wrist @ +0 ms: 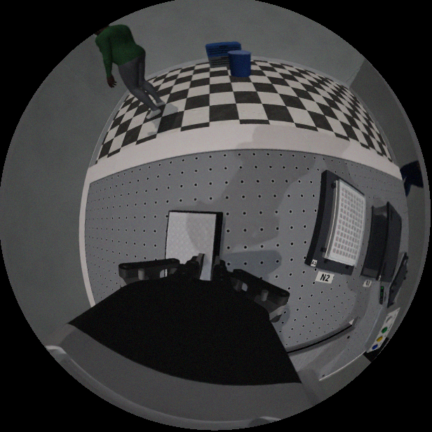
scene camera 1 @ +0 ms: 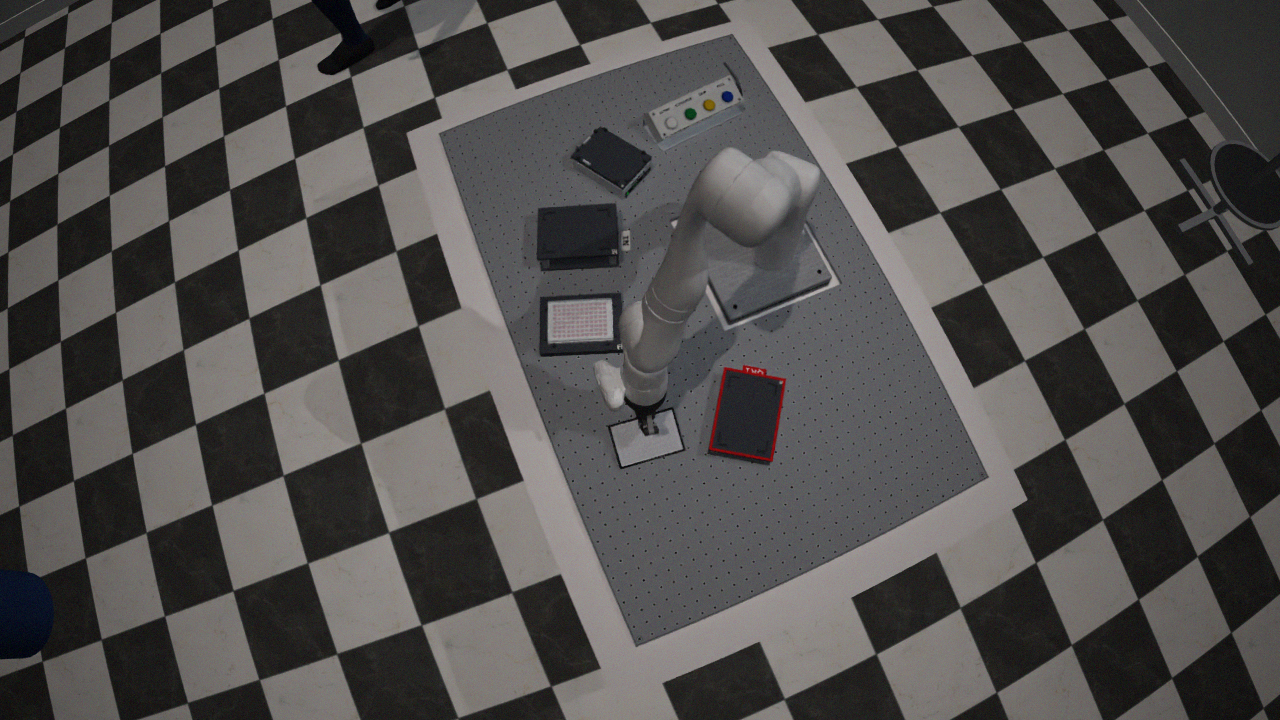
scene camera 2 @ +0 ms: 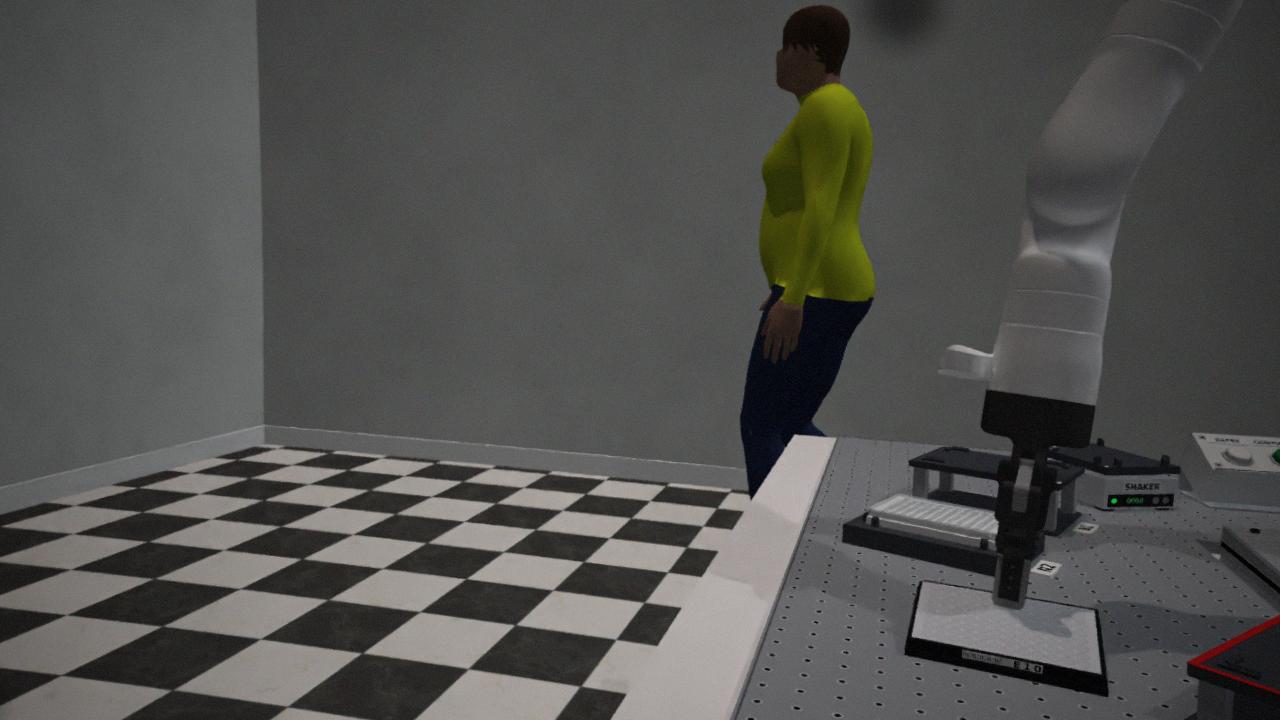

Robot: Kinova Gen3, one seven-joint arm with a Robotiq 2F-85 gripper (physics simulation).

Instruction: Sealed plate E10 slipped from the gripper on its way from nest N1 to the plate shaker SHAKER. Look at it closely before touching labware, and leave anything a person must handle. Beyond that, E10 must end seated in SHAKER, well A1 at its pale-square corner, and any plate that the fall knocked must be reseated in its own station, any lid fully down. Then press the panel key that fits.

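Frame: origin at the arm's base, x ahead, y left, z up, level; metres.
Seen in the pictures: gripper, fingertip midpoint: [scene camera 1: 643, 421] [scene camera 2: 1008, 604]; arm's base, origin of the base link: [scene camera 1: 772, 250].
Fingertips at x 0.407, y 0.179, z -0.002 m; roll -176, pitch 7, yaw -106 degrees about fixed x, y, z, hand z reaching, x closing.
Pixels of each thing's top centre, then the offset from my fingertips to it. "*": a spot on its surface instead.
- Plate E10, middle of its top: [scene camera 2: 1004, 609] [scene camera 1: 646, 436] 0.030 m left, 0.010 m ahead, 0.006 m up
- SHAKER, surface spot: [scene camera 2: 1132, 483] * 0.462 m right, 0.239 m back, 0.008 m up
- pale plate, middle of its top: [scene camera 2: 943, 511] [scene camera 1: 579, 319] 0.236 m right, 0.009 m ahead, 0.010 m up
- nest N2, middle of its top: [scene camera 2: 943, 518] [scene camera 1: 579, 320] 0.236 m right, 0.009 m ahead, 0.003 m up
- Raised nest N1, middle of its top: [scene camera 2: 996, 459] [scene camera 1: 576, 229] 0.404 m right, 0.074 m back, 0.036 m up
- red-edged dark nest, middle of its top: [scene camera 1: 748, 413] 0.089 m left, 0.176 m back, 0.017 m up
- key panel, middle of its top: [scene camera 1: 694, 97] 0.566 m right, 0.452 m back, 0.057 m up
Plate E10 [scene camera 1: 664, 450] [scene camera 2: 993, 632] [wrist: 190, 232] shows a pale sealed face and a black rim, with its barcode label on the side toward scene camera 2. Its far long edge looks slightly raised, its near edge low at the table. My gripper [scene camera 1: 649, 428] [scene camera 2: 1009, 597] [wrist: 208, 261] is nearly closed across that far edge and looks shut on the plate. Where A1 is on E10 is unclear. SHAKER [scene camera 1: 611, 159] [scene camera 2: 1132, 483] carries no plate. A pale plate [scene camera 1: 580, 320] [scene camera 2: 935, 514] [wrist: 348, 222] lies in nest N2 [scene camera 1: 580, 350] [scene camera 2: 930, 548] [wrist: 318, 220], looking slightly tilted in scene camera 2.
Raised nest N1 [scene camera 1: 577, 231] [scene camera 2: 966, 461] stands between N2 and SHAKER. A red-edged dark nest [scene camera 1: 747, 414] stands beside E10. The key panel [scene camera 1: 694, 108] [wrist: 383, 332] has white, green, yellow and blue keys. A person in yellow [scene camera 2: 816, 197] and one in green [wrist: 120, 46] stand off the table.
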